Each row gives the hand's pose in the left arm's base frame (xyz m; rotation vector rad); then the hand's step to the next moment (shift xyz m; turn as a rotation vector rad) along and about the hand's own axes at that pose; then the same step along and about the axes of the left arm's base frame.
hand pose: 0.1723 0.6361 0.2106 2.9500 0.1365 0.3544
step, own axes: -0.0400 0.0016 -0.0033 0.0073 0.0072 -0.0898
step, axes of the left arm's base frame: -0.0394 -0.0055 -0.0056 -0.0142 0.0076 0.0889
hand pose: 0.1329 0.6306 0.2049 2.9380 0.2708 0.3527
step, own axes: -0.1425 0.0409 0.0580 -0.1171 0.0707 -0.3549
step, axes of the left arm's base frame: -0.1153 -0.0765 -0.0788 -0.1888 -0.0400 0.3277
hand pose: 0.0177 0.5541 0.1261 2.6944 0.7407 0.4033
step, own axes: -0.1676 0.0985 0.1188 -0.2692 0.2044 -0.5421
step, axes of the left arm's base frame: -0.0534 -0.1964 -0.1023 -0.3203 -0.1879 0.5198
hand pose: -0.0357 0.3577 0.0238 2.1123 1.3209 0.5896
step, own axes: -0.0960 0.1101 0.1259 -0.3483 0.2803 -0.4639
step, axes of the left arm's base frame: 0.1120 -0.1550 -0.0253 -0.2539 -0.3045 0.5079
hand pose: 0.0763 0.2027 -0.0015 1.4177 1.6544 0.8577
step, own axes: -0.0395 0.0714 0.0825 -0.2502 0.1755 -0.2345
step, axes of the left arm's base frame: 0.1089 -0.0279 0.0288 -0.1072 -0.2221 0.2960
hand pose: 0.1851 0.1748 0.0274 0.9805 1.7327 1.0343
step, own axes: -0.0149 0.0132 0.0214 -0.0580 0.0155 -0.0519
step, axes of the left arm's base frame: 0.0271 -0.0039 0.0103 -0.0273 -0.0596 0.0448
